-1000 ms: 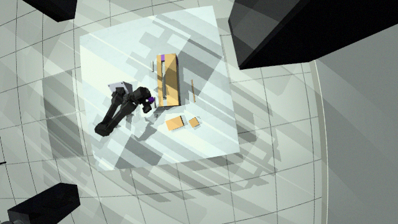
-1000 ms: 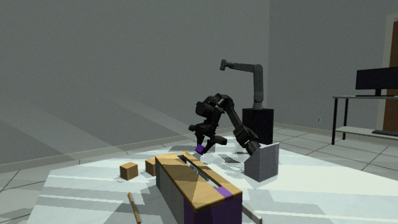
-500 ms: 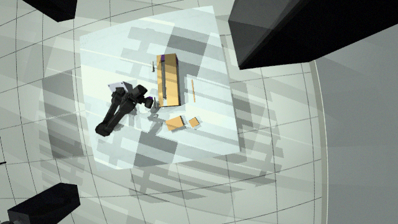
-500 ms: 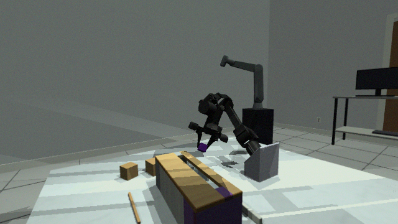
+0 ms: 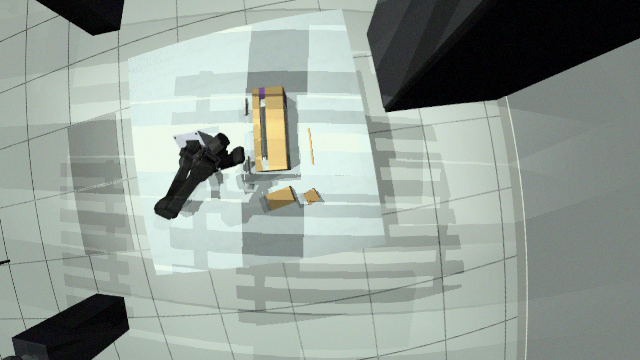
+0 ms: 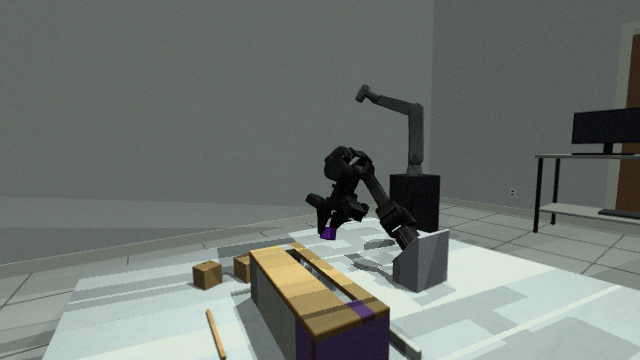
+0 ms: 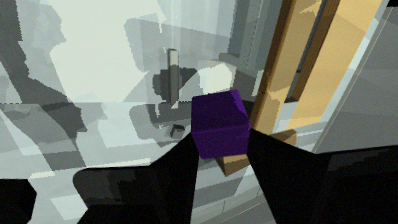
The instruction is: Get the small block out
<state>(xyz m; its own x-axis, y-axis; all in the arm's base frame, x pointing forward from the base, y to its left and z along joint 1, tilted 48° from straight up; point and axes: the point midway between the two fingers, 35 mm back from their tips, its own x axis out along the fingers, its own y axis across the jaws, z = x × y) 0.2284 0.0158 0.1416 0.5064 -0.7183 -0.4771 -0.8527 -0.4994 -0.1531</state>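
Now: gripper tip 10 mm to the right of the purple block, 10 mm below it and 10 mm past it. Round my gripper tip: wooden-topped box (150 mm to the left, 90 mm below, 90 mm ahead); then grey piece (140 mm below, 110 mm to the right, 10 mm ahead); then thin wooden stick (310 mm ahead, 150 mm below, 90 mm to the left).
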